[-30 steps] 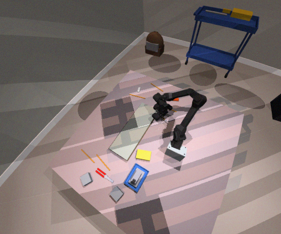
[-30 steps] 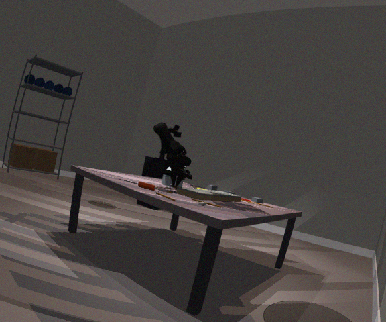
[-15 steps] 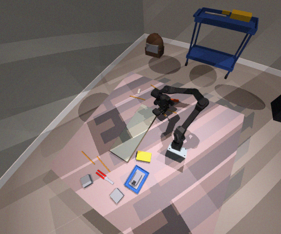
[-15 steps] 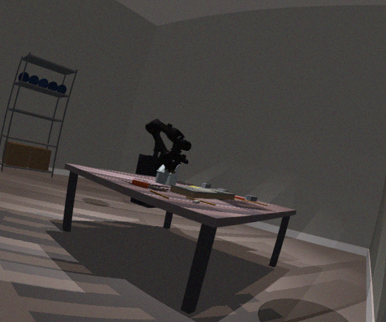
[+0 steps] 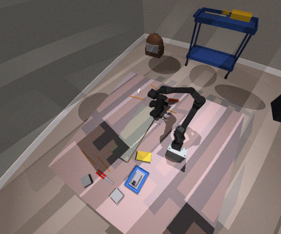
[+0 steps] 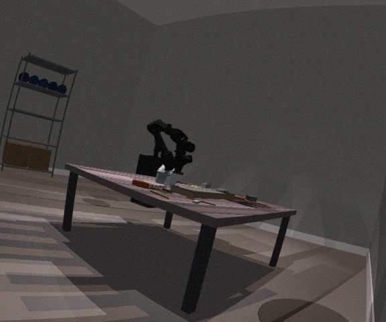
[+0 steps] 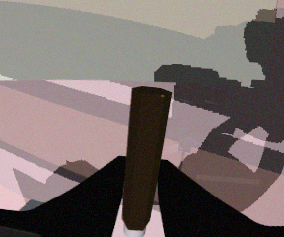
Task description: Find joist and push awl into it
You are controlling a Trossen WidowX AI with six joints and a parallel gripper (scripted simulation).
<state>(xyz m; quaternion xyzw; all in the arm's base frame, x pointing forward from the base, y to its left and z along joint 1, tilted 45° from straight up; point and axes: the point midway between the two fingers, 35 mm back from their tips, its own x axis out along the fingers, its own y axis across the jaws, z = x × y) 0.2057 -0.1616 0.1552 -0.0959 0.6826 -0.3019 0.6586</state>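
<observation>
My gripper tip is now 30 mm past the awl and 10 mm to the right of it. Also, from my gripper tip: yellow block 330 mm to the left, 100 mm below; blue tray 510 mm to the left, 100 mm below, 10 mm behind; white piece 310 mm ahead, 290 mm to the right, 110 mm below.
</observation>
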